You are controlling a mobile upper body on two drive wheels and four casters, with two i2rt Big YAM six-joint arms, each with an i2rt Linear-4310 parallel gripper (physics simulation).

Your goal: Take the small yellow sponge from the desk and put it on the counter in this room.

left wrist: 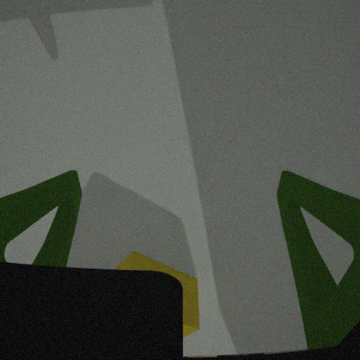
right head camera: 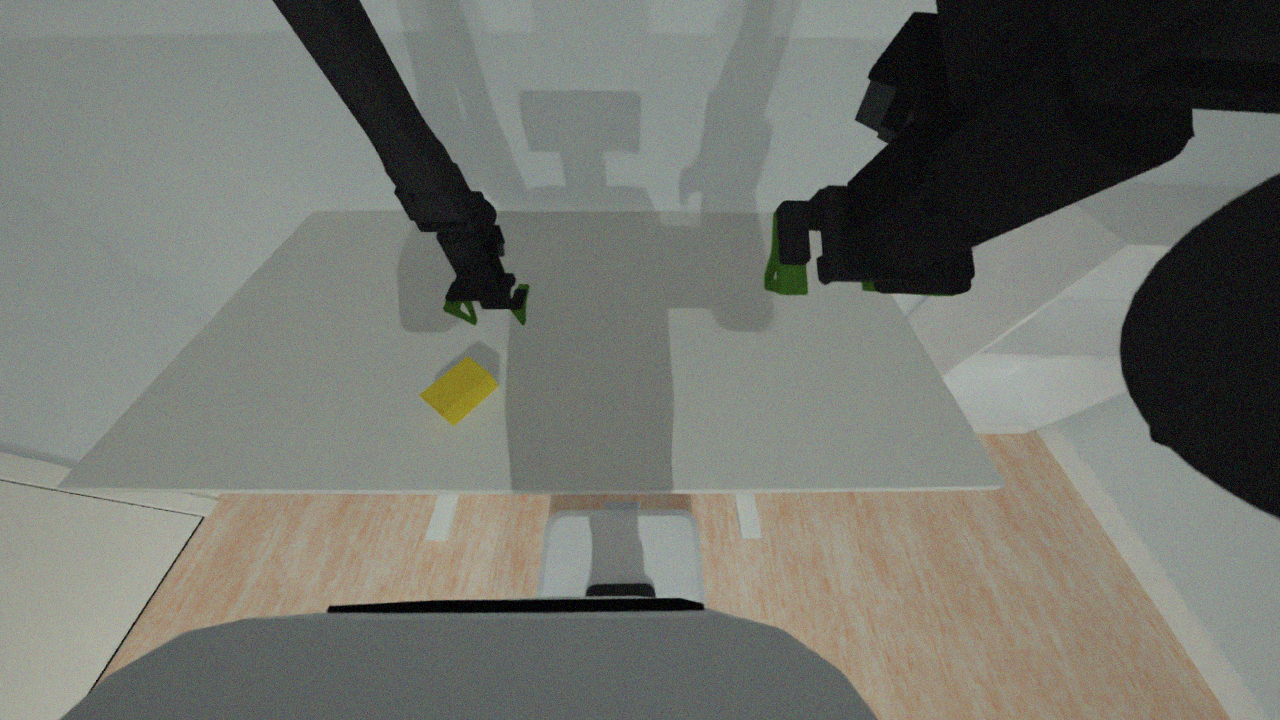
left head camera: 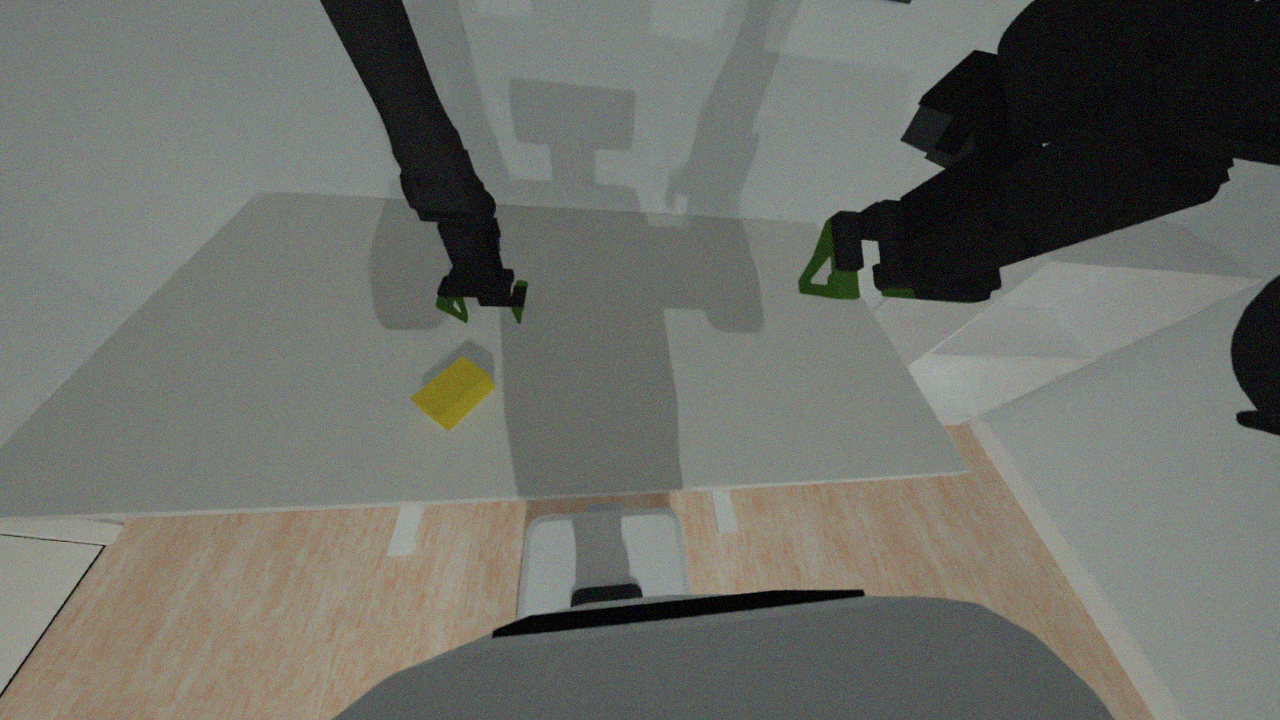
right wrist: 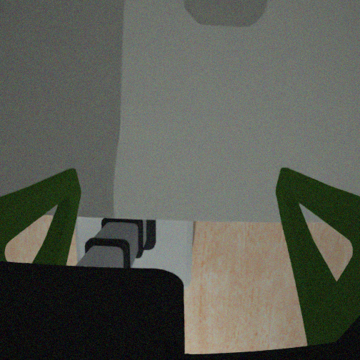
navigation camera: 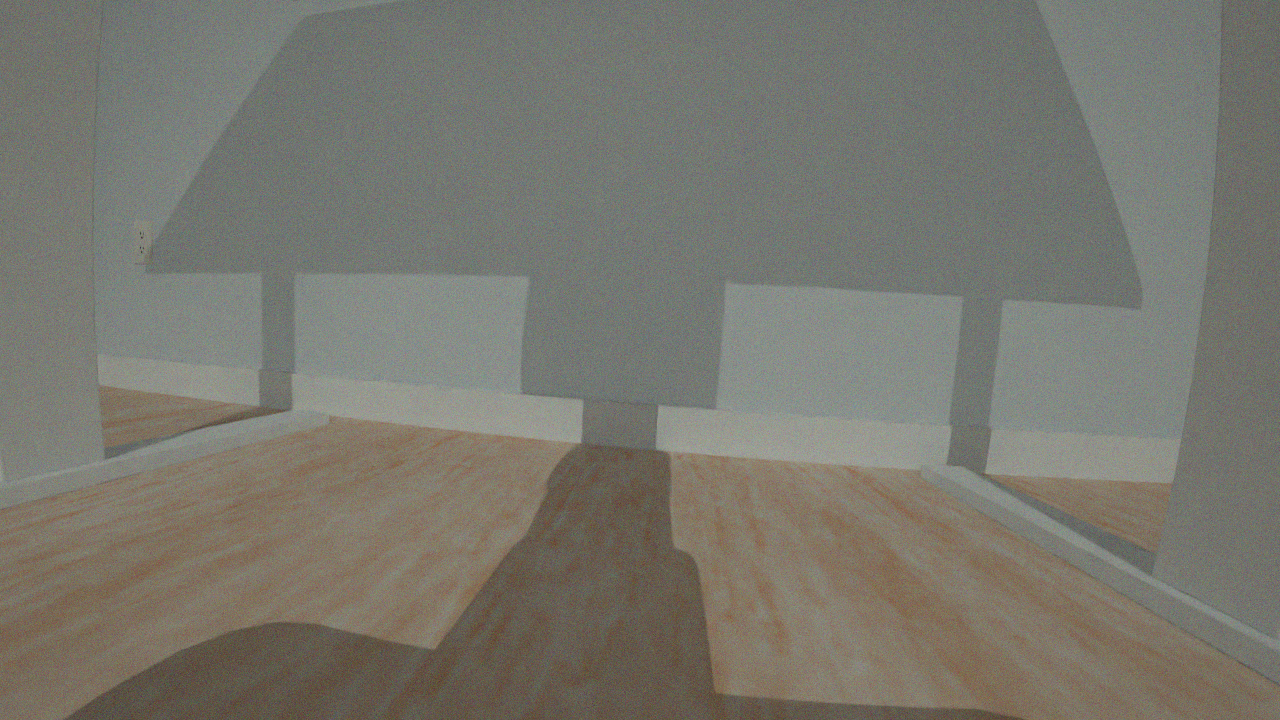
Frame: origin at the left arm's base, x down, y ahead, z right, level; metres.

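Where they show: left gripper, fingertip midpoint: (right head camera: 500,323) (left head camera: 493,321); right gripper, fingertip midpoint: (right head camera: 815,283) (left head camera: 842,288).
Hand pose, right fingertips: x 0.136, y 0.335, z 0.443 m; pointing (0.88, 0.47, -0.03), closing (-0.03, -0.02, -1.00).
Observation:
After its pixels a point has its place.
The small yellow sponge (left head camera: 452,394) {x 0.415, y 0.372, z -0.033 m} (right head camera: 459,391) {x 0.415, y 0.374, z -0.028 m} (left wrist: 191,300) lies on the grey desk (left head camera: 805,402) {x 0.460, y 0.367, z 0.596 m} (right head camera: 805,402) {x 0.460, y 0.373, z 0.583 m} (right wrist: 225,125), left of the middle in both head views. In the left wrist view it is partly hidden by the black gripper body. My left gripper (left head camera: 491,318) {x 0.427, y 0.536, z 0.000 m} (right head camera: 498,320) {x 0.427, y 0.536, z 0.000 m} (left wrist: 178,181) is open, above the desk and a little beyond the sponge as the head views show it. My right gripper (left head camera: 863,295) {x 0.136, y 0.335, z 0.443 m} (right head camera: 827,288) {x 0.136, y 0.335, z 0.443 m} (right wrist: 177,179) is open and empty, near the desk's right side and well away from the sponge. I cannot make out the counter in these views.
The robot's light base (left head camera: 662,555) {x 1.150, y 0.174, z 0.407 m} (right head camera: 671,555) {x 1.150, y 0.180, z 0.386 m} stands at the desk's near edge. Desk feet (navigation camera: 170,447) (navigation camera: 1100,559) {x 1.387, y 0.672, z 0.692 m} run along both sides in the navigation view, with a wall (navigation camera: 402,331) {x 1.208, y 1.023, z -0.352 m} behind. A cream door-like panel (left head camera: 40,591) {x 1.325, y 0.203, z -1.508 m} (right head camera: 80,573) {x 1.166, y 0.128, z -1.509 m} shows at the lower left.

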